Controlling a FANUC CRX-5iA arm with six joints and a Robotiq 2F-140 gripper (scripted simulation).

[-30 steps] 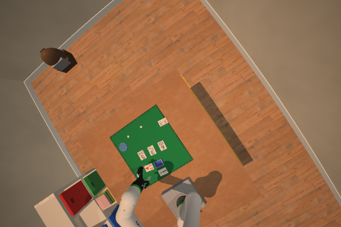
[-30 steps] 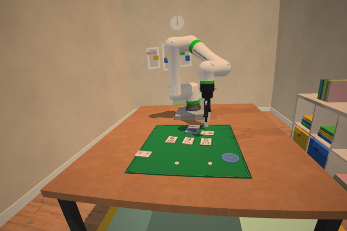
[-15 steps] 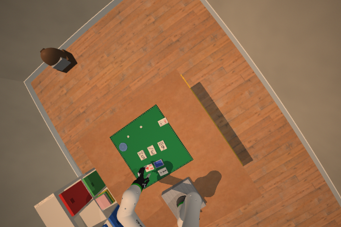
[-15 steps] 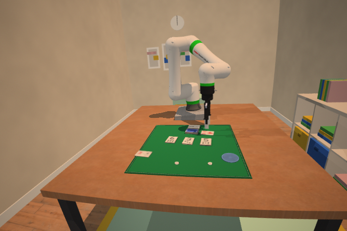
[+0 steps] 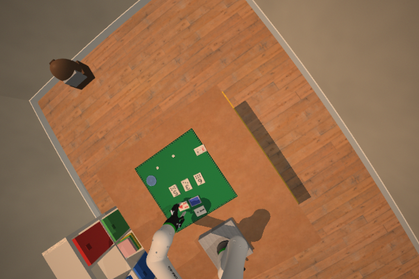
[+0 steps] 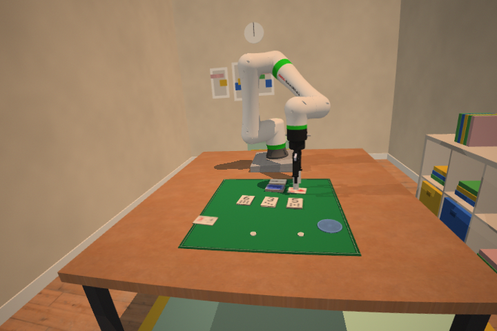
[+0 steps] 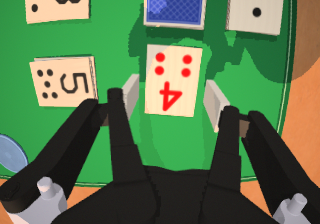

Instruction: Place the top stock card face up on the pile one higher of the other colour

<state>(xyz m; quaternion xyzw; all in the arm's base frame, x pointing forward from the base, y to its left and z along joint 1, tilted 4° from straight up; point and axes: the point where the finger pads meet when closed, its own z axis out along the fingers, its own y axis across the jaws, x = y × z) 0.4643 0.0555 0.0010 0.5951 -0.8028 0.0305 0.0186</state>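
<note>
Right now the black 5 card is 14 cm ahead of my hand, 3 cm to the right of it and 5 cm below it. Also, from my hand: green card cloth: 14 cm ahead, 14 cm to the right, 7 cm below; then black 3 card: 11 cm ahead, 14 cm to the right, 5 cm below.
</note>
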